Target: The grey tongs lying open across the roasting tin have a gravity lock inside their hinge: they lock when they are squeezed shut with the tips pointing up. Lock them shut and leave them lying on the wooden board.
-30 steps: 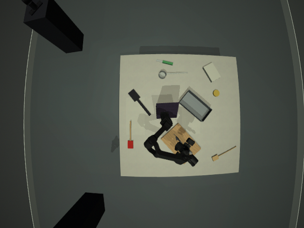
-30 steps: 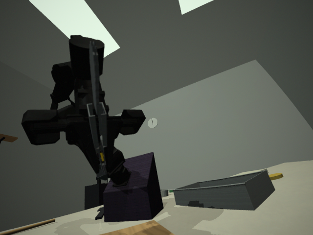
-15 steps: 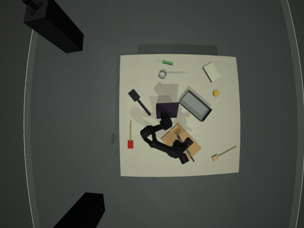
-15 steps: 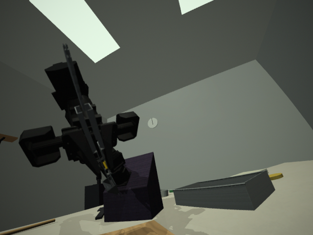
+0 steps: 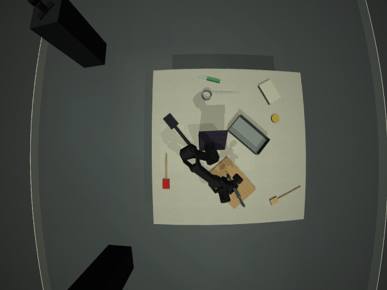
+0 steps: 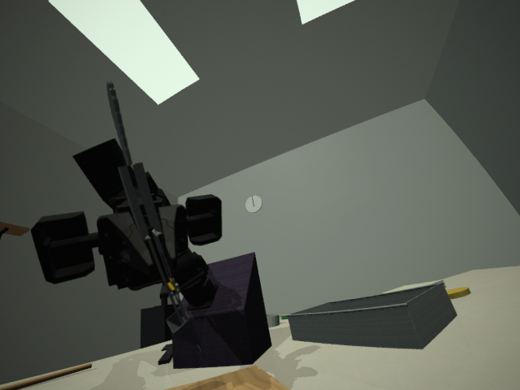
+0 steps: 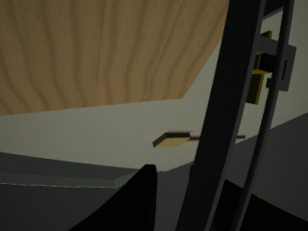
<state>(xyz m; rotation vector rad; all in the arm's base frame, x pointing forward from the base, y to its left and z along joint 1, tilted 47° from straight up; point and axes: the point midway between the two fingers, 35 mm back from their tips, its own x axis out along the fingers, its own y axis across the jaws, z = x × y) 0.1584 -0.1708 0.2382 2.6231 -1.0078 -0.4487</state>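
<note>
Right now the yellow lock piece is 4 cm to the left of my gripper tip, 3 cm behind it and 1 cm below it. Round my gripper tip: dark roasting tin 38 cm to the left, 14 cm ahead, 12 cm below; then red spatula 52 cm behind, 14 cm below, 8 cm to the left; then wooden board 14 cm below, 1 cm behind.
</note>
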